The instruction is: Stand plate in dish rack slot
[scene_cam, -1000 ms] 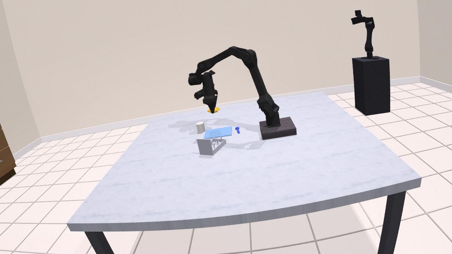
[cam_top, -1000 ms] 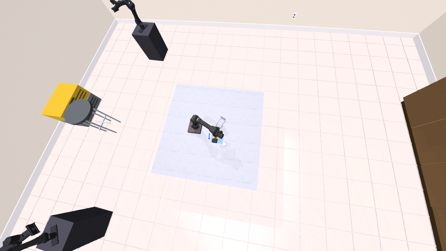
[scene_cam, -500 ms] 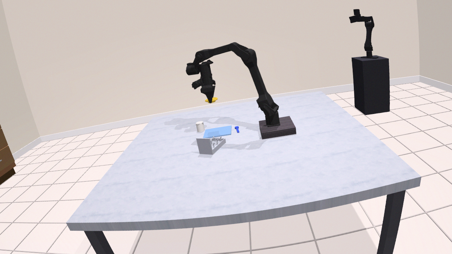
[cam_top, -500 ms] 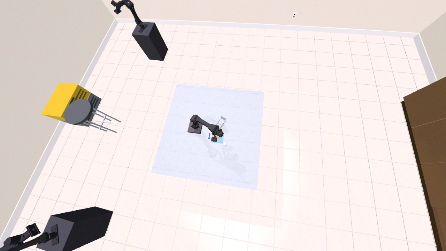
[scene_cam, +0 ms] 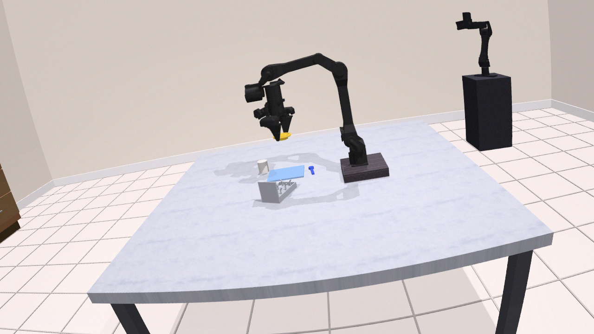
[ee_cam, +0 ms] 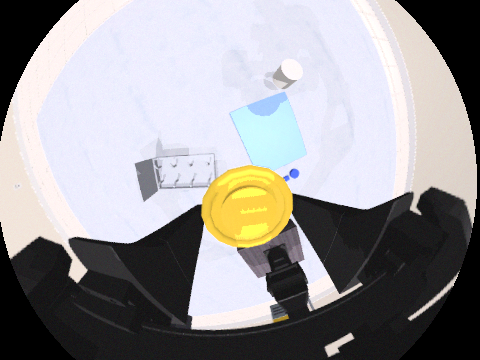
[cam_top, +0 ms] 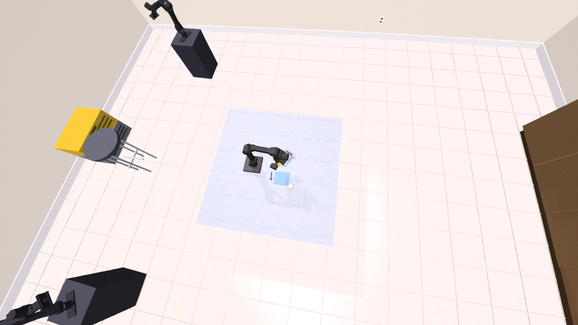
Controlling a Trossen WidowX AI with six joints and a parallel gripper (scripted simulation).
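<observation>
The grey dish rack lies 160 mm below my gripper tip, 110 mm to the left of it and 30 mm ahead of it. From my gripper tip the other things lie so: blue object: 180 mm below, 100 mm to the right, 80 mm behind; then white cup: 170 mm to the right, 160 mm below, 130 mm ahead; then yellow plate: 10 mm above.
</observation>
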